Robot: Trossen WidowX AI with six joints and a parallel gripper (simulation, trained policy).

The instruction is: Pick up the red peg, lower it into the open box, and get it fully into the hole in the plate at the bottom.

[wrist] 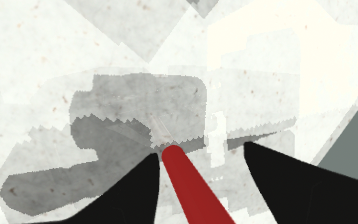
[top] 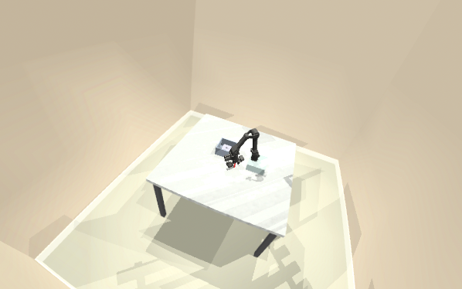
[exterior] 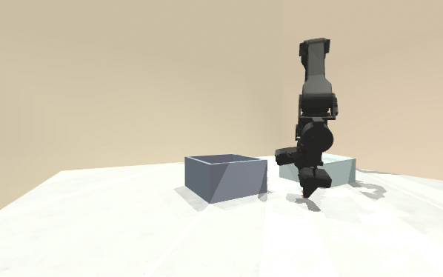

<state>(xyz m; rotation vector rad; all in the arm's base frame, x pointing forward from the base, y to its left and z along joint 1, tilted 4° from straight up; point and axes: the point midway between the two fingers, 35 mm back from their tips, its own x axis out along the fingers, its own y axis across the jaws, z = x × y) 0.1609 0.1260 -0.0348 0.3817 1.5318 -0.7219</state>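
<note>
Now: gripper tip 30 mm below the red peg, 10 mm to the right of it and 10 mm short of it. From my gripper tip the other things lie so: grey box: 170 mm ahead, 160 mm to the right, 20 mm above; plate: 170 mm ahead, 160 mm to the right, 40 mm above.
</note>
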